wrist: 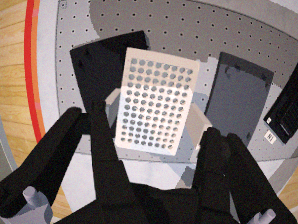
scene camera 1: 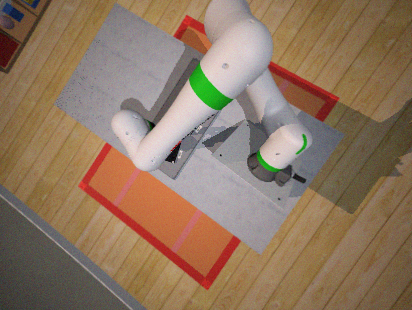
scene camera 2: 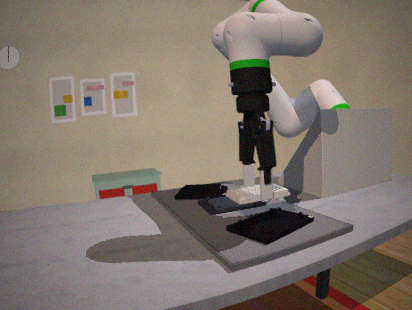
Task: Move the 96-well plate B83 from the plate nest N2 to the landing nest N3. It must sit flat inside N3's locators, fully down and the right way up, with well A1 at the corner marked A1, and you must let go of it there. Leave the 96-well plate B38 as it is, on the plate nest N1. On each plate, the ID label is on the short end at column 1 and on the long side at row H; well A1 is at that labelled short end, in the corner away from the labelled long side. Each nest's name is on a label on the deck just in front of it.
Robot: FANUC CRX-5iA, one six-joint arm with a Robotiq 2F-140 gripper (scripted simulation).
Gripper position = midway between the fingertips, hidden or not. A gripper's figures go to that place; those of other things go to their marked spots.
Labels:
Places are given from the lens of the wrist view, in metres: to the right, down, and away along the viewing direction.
my gripper (wrist: pixel 154 105): 0.01, -0.01, 0.19
white 96-well plate (wrist: pixel 167 95): 0.02, -0.02, 0.18
black nest (wrist: pixel 101 73): -0.07, -0.06, 0.23
The marked spots on the black nest and the white 96-well plate are 0.11 m apart.

